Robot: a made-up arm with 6 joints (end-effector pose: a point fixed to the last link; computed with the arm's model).
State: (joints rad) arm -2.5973 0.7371 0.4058 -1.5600 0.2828 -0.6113
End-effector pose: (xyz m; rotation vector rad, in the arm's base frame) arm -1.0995 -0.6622 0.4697 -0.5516 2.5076 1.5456
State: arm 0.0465 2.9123 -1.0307 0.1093 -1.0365 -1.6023
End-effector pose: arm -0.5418 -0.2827 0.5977 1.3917 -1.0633 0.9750
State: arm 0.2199 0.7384 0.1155 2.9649 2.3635 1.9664
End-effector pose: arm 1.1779 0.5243 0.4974 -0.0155 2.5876 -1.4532
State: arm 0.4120 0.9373 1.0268 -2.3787 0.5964 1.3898
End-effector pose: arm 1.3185 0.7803 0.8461 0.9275 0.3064 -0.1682
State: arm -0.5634 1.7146 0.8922 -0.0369 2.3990 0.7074
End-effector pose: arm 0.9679 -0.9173 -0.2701 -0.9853 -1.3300 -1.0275
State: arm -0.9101 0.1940 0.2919 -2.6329 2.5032 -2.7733
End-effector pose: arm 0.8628 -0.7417 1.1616 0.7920 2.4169 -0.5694
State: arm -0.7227 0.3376 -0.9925 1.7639 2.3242 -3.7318
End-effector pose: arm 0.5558 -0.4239 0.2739 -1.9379 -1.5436 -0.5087
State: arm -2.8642 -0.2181 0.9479 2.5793 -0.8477 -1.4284
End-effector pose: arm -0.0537 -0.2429 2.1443 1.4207 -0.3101 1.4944
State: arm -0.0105 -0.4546 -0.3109 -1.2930 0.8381 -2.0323
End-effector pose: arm 0.7189 -0.0785 1.0312 -2.6301 1.1085 -0.6247
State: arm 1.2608 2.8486 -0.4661 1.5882 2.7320 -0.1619
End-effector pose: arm -0.2552 -0.7818 -0.1628 1.2136 1.5194 1.0248
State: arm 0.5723 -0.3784 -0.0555 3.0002 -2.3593 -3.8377
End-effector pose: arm 0.4307 0.5823 1.5031 1.0879 -2.5315 0.9385
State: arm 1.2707 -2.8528 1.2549 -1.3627 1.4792 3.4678
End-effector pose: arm -0.2305 -0.9258 -0.7411 2.2148 -0.0922 -0.3138
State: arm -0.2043 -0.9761 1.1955 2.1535 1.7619 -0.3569
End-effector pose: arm -1.2194 0.3981 1.6031 2.8345 1.1362 0.2926
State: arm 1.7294 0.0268 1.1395 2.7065 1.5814 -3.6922
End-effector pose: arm -0.2876 0.3122 2.1316 -0.0296 1.0020 1.8977
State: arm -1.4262 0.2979 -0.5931 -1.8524 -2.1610 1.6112
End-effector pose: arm 0.1599 -0.5988 0.2551 0.7773 -0.4677 0.5452
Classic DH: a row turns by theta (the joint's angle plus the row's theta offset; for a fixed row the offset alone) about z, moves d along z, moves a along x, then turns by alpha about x. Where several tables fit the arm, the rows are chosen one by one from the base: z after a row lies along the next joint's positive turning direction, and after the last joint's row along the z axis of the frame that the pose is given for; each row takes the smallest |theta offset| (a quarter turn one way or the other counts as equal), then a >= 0, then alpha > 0; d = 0 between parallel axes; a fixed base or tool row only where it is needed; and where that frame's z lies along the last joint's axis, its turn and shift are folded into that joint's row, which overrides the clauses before.
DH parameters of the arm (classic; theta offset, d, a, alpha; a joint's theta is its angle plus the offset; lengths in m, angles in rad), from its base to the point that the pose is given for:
joint 1: 0 0.5493 0 -1.5708
joint 2: -1.5708 0 0.6541 3.1416
joint 3: 0 0 0 -1.5708
joint 4: 0 -0.9814 0 1.5708
joint 5: 0 0.2588 0 -1.5708
joint 6: 1.5708 0 0 1.5708
tool (fixed): -1.5708 0 0 0

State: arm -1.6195 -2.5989 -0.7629 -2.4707 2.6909 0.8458
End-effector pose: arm 0.2239 0.4294 0.9784 -1.5162 1.8736 1.1998
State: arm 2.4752 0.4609 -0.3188 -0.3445 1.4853 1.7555
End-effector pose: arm -0.5784 0.7647 0.3830 -0.2949 -1.5612 1.1656
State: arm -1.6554 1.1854 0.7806 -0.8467 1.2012 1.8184
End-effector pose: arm -0.2918 -1.4122 0.2305 -0.9079 1.0556 -2.4467
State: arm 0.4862 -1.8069 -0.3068 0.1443 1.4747 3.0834
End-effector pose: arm -0.4141 -0.5085 1.3779 -0.2155 -0.1353 -2.7852
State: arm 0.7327 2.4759 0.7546 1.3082 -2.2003 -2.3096
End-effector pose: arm 0.4196 0.2871 -0.9729 -1.2248 -0.0698 -1.2059
